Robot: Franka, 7 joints.
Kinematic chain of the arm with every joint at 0, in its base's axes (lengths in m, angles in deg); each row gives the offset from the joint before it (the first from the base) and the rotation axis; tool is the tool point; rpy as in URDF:
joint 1: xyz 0 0 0.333 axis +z
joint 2: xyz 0 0 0 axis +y
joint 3: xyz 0 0 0.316 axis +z
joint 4: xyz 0.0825 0 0 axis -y
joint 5: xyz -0.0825 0 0.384 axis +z
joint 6: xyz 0 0 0 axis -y
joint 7: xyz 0.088 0 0 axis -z
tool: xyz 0 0 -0.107 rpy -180 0 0
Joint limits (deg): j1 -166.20..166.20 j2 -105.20..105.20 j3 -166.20..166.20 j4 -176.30..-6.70 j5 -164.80..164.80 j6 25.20..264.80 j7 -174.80..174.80
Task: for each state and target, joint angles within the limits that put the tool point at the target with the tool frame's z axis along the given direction. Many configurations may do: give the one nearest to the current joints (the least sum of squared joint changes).
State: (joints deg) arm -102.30 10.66 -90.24 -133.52 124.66 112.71 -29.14
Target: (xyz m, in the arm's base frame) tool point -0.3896 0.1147 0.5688 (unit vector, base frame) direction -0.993 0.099 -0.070
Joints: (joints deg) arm -79.89 61.82 -130.80 -143.78 128.59 132.45 -29.14
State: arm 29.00 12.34 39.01 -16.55 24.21 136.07 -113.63
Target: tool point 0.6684 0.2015 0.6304 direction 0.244 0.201 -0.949
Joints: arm 7.50 25.74 12.70 -58.54 1.14 100.96 -113.63
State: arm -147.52 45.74 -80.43 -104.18 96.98 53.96 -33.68
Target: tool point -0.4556 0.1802 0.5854 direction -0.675 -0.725 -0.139
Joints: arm -118.05 51.22 -121.66 -126.11 120.94 59.12 -33.68
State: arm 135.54 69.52 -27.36 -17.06 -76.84 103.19 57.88
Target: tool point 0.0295 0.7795 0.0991 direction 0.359 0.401 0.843
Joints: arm 106.47 103.53 -52.94 -30.38 -100.63 88.97 57.88
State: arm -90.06 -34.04 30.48 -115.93 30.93 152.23 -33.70
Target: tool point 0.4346 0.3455 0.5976 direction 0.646 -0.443 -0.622
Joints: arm -59.16 -60.71 68.91 -107.95 20.33 120.60 -33.70
